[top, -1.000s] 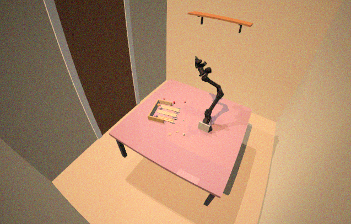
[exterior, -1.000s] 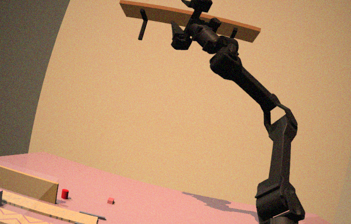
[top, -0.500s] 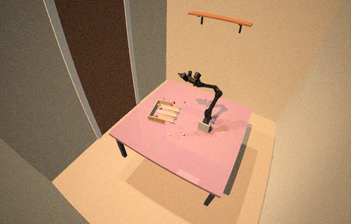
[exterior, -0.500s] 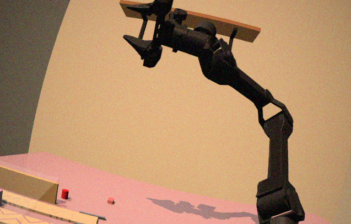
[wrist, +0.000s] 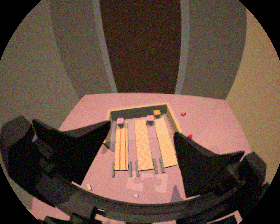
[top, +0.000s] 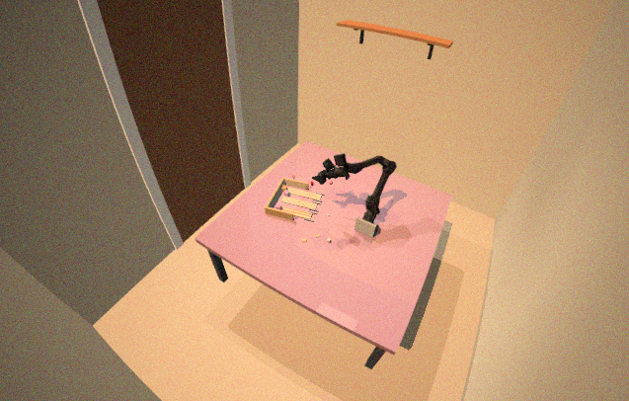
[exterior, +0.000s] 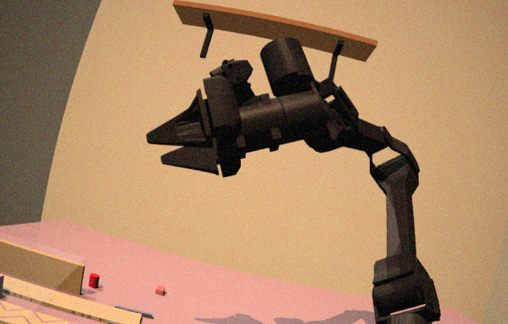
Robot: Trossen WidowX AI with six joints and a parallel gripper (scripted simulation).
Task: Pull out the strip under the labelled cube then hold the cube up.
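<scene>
The blue-striped strip lies 260 mm below my gripper tip, 100 mm ahead of it and 40 mm to the left of it.
</scene>
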